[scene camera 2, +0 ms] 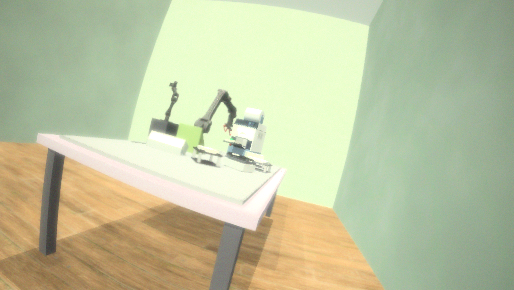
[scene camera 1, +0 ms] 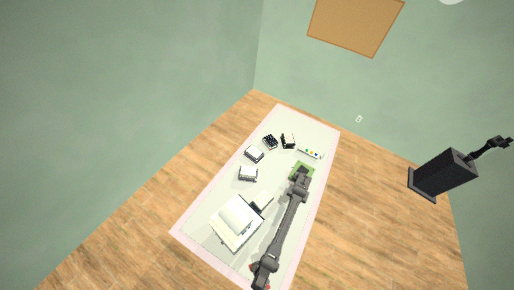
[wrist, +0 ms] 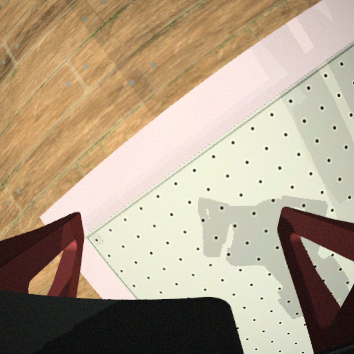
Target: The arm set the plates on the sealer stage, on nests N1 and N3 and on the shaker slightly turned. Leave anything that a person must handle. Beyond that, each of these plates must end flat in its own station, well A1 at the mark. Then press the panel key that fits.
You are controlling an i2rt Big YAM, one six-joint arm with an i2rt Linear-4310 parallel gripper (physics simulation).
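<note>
My open, empty gripper [scene camera 1: 260,277] [scene camera 2: 227,129] [wrist: 182,214] hangs above the table's near corner in scene camera 1, away from all plates. The white sealer [scene camera 1: 236,220] [scene camera 2: 258,136] stands beside it, a pale plate [scene camera 1: 262,200] on its stage. Along the left side, one white-topped station [scene camera 1: 248,172] and another white-topped station [scene camera 1: 254,152] stand in line. A dark station with a grid of wells [scene camera 1: 270,141] and a black station with a pale top [scene camera 1: 288,140] stand farther off. Nest labels, A1 marks and exact plate seating are too small to tell. The key panel [scene camera 1: 310,152] shows green, yellow and blue keys.
The arm's base stands on a green board [scene camera 1: 309,166] at the table's right side. Its long link runs over the right side of the table. In the wrist view, the pale pink table rim [wrist: 165,135] borders the perforated mat [wrist: 250,175]. A dark pedestal [scene camera 1: 442,172] with another arm stands off the table.
</note>
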